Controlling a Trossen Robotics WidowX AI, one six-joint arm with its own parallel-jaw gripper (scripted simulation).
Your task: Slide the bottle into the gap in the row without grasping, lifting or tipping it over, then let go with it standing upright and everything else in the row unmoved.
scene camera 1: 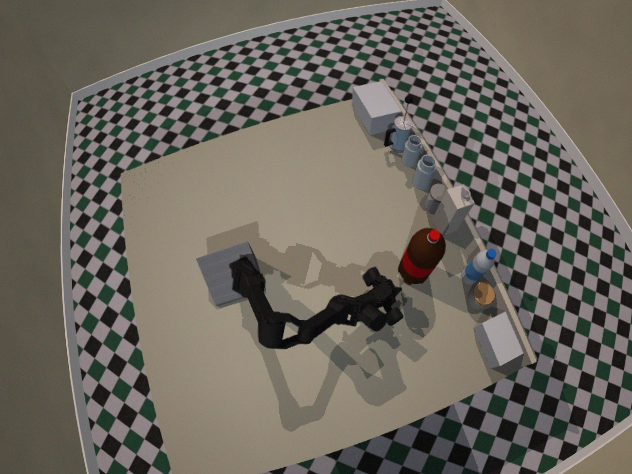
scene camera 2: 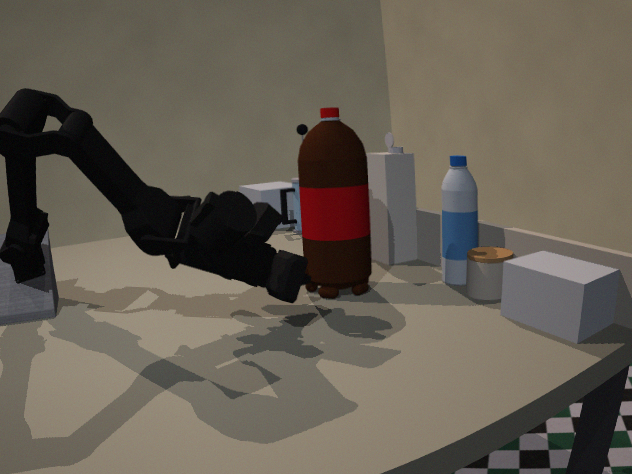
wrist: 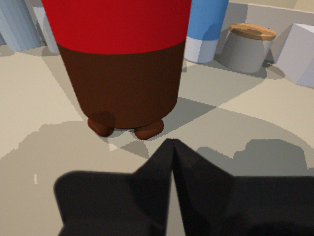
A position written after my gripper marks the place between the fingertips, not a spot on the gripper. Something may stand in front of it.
I see my gripper point(scene camera 2: 309, 279), a brown cola bottle point(scene camera 2: 333, 175), a cork-lidded jar point(scene camera 2: 484, 276), a blue-capped water bottle point(scene camera 2: 459, 193), a white carton point(scene camera 2: 391, 177), a white box point(scene camera 1: 375, 106) and a white box point(scene camera 2: 573, 299).
The brown cola bottle is seen too in scene camera 1 point(scene camera 1: 425, 250) and in the wrist view point(wrist: 125, 70). The cork-lidded jar also shows in the wrist view point(wrist: 246, 46). The blue-capped water bottle is seen too in scene camera 1 point(scene camera 1: 483, 261). The wrist view misses the white carton: it is out of frame.
